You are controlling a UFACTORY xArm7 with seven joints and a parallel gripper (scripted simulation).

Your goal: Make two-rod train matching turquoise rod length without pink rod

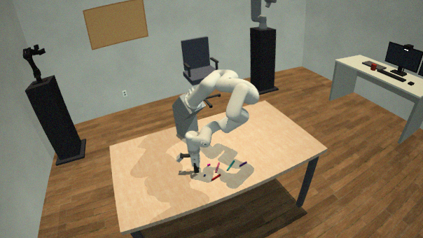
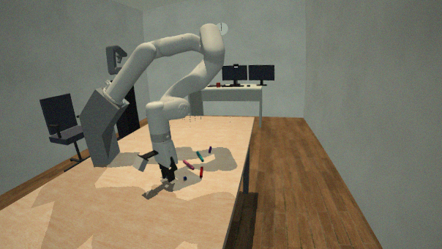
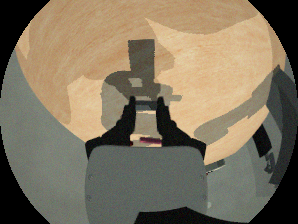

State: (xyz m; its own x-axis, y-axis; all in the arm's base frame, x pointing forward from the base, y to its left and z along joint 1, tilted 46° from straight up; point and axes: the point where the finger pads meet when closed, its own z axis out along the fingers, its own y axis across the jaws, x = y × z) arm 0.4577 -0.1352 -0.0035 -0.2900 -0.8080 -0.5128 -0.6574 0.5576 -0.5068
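My hand is 2 cm above the grey rod. From my hand the other things lie so: pink rod 14 cm to the left, 3 cm below, 3 cm ahead; tiny blue rod 6 cm ahead, 3 cm to the left, 3 cm below; magenta rod 9 cm to the left, 3 cm below, 2 cm behind.
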